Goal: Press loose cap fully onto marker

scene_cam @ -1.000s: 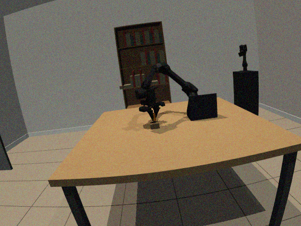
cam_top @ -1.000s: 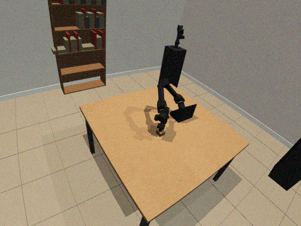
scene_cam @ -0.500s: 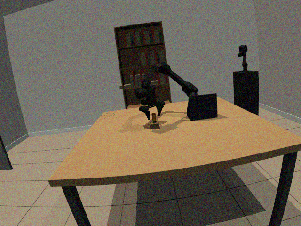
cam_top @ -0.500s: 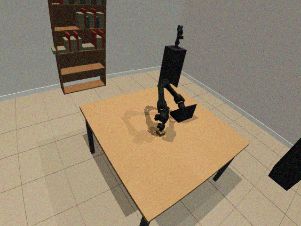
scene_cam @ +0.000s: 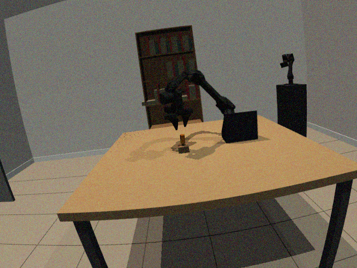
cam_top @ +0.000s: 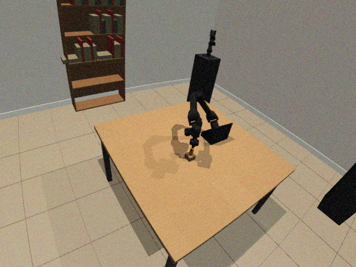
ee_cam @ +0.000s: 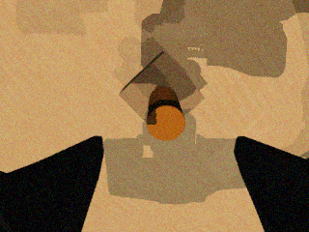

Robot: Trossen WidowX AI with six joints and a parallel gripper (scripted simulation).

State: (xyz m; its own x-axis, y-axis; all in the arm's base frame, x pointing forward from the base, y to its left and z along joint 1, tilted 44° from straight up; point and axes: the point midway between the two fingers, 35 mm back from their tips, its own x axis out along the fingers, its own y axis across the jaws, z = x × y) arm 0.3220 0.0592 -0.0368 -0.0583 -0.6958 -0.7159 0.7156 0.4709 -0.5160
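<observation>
Right now the orange cap is 6 cm below my gripper tip. Also, from my gripper tip: holder block: 12 cm below.
</observation>
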